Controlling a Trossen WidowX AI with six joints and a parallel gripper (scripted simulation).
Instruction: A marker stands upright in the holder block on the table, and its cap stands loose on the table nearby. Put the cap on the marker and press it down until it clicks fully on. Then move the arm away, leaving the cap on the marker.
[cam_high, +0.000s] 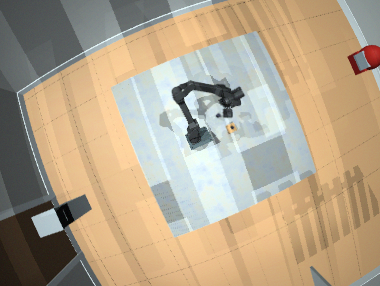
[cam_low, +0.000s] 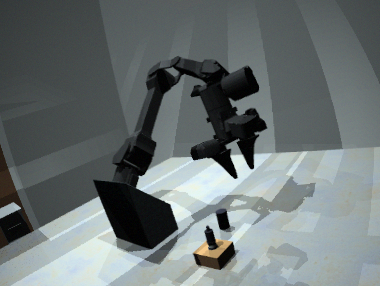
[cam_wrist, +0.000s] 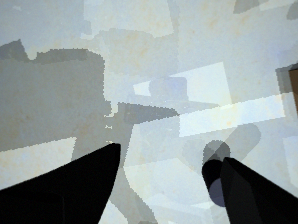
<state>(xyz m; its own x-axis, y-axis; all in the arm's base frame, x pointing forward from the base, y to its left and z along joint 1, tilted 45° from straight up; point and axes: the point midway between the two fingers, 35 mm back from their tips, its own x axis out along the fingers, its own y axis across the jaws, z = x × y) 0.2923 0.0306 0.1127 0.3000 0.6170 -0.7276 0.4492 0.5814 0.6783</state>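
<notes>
The dark cap is 110 mm below my gripper tip, 70 mm behind it and 20 mm to the right of it.
</notes>
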